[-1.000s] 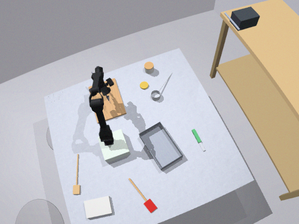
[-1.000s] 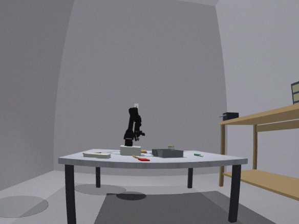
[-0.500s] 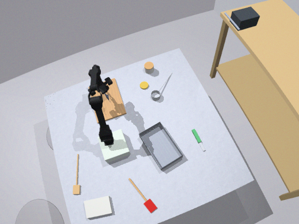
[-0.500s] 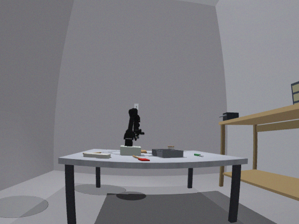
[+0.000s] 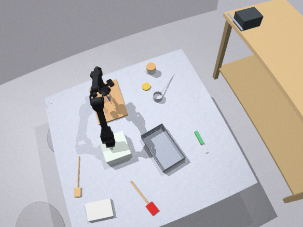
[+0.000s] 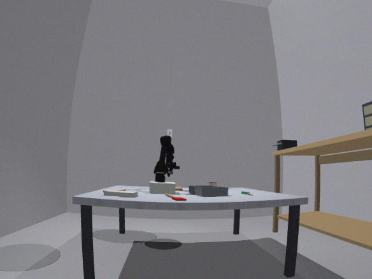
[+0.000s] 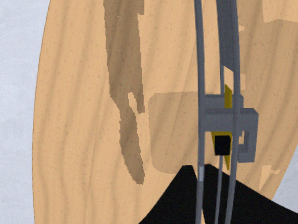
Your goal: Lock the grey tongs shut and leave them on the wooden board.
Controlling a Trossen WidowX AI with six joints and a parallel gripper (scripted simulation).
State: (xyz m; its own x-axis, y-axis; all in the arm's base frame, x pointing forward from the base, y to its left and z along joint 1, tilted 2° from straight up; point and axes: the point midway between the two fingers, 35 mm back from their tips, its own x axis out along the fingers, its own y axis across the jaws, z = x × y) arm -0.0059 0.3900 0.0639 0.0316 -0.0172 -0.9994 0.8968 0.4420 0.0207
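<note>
The wooden board is 11 cm below my gripper tip. From my gripper tip the other things lie so: grey roasting tin (47 cm to the right, 36 cm ahead, 9 cm below); then capped jar (39 cm ahead, 22 cm to the left, 8 cm below); then yellow disc (32 cm ahead, 11 cm below, 7 cm to the left).
</note>
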